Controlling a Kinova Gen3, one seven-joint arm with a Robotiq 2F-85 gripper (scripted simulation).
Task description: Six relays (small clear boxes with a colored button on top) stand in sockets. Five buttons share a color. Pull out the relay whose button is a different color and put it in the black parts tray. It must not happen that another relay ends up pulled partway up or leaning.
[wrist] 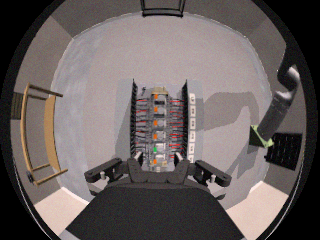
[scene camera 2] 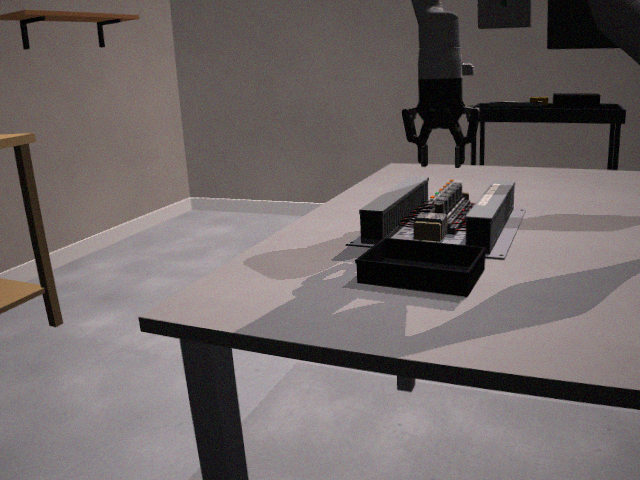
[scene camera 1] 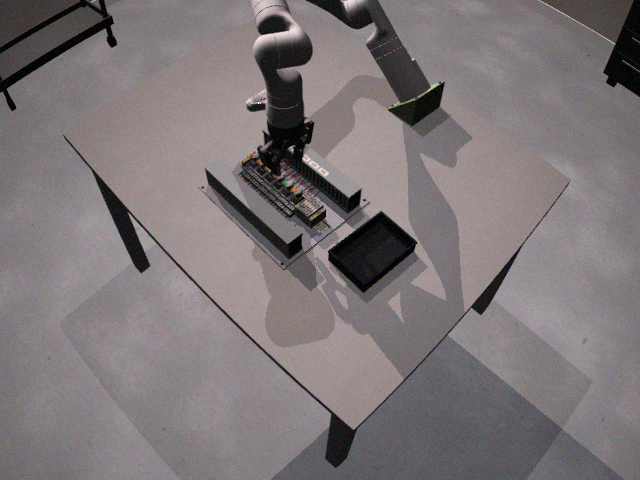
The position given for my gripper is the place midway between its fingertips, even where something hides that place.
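You can spot my gripper [scene camera 2: 441, 166] [scene camera 1: 287, 166] [wrist: 158, 157] in those views. There's also a black parts tray [scene camera 2: 452, 269] [scene camera 1: 379, 245], but the wrist view doesn't show the tray, since it's hidden by my gripper.
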